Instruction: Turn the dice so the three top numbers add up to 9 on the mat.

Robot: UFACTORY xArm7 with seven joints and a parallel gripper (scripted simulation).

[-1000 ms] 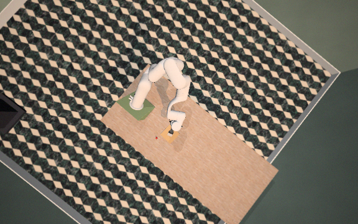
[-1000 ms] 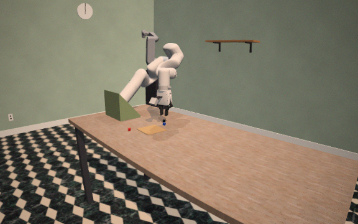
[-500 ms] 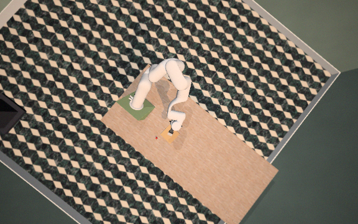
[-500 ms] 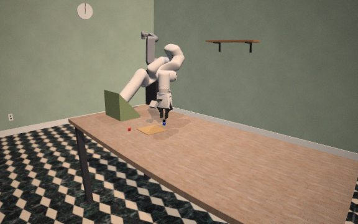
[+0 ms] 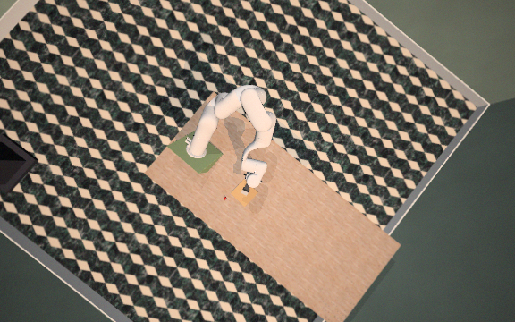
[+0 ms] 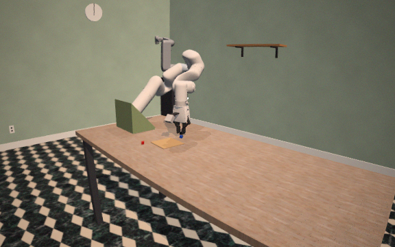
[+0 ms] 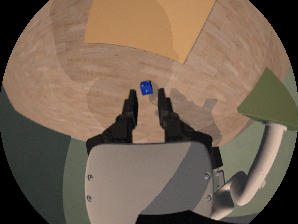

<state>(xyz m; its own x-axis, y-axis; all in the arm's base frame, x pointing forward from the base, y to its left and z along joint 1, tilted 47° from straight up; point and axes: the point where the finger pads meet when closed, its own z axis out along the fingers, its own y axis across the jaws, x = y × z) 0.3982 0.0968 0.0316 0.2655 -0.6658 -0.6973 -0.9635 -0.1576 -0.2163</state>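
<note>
Right now the blue die is 4 cm below my hand. From my hand the other things lie so: black die (6 cm behind, 5 cm to the left, 4 cm below); tan mat (2 cm ahead, 13 cm to the right, 5 cm below); red die (6 cm behind, 24 cm to the right, 4 cm below).
</note>
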